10 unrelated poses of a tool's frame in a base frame.
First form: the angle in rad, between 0 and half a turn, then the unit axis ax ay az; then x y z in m.
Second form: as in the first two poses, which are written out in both.
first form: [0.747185, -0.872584, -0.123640, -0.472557, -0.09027, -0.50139, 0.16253]
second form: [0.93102, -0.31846, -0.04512, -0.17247, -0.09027, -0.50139, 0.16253]
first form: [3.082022, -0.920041, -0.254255, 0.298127, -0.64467, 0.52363, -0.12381]
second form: [0.02978, -0.91963, -0.25414, 0.29799, -0.64467, 0.52363, -0.12381]
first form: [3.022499, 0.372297, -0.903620, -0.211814, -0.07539, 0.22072, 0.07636]
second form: [0.05951, 0.37164, -0.90202, -0.21144, -0.07539, 0.22072, 0.07636]
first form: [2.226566, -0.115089, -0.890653, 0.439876, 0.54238, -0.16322, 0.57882]
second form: [0.44172, -0.10325, -0.79905, 0.39464, 0.54238, -0.16322, 0.57882]
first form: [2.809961, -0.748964, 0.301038, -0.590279, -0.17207, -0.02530, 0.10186]
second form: [0.16506, -0.73869, 0.29691, -0.58218, -0.17207, -0.02530, 0.10186]
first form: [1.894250, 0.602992, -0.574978, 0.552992, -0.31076, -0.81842, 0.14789]
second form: [0.58402, 0.48947, -0.46673, 0.44889, -0.31076, -0.81842, 0.14789]
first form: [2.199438, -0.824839, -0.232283, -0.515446, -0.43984, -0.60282, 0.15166]
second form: [0.45385, -0.73500, -0.20698, -0.45930, -0.43984, -0.60282, 0.15166]
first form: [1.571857, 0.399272, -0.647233, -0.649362, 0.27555, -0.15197, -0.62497]
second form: [0.70673, 0.28248, -0.45791, -0.45941, 0.27555, -0.15197, -0.62497]
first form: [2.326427, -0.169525, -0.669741, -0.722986, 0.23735, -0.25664, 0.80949]
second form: [0.39639, -0.15564, -0.61488, -0.66376, 0.23735, -0.25664, 0.80949]
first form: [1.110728, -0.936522, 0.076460, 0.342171, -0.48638, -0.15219, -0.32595]
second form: [0.84971, -0.49378, 0.04031, 0.18041, -0.48638, -0.15219, -0.32595]
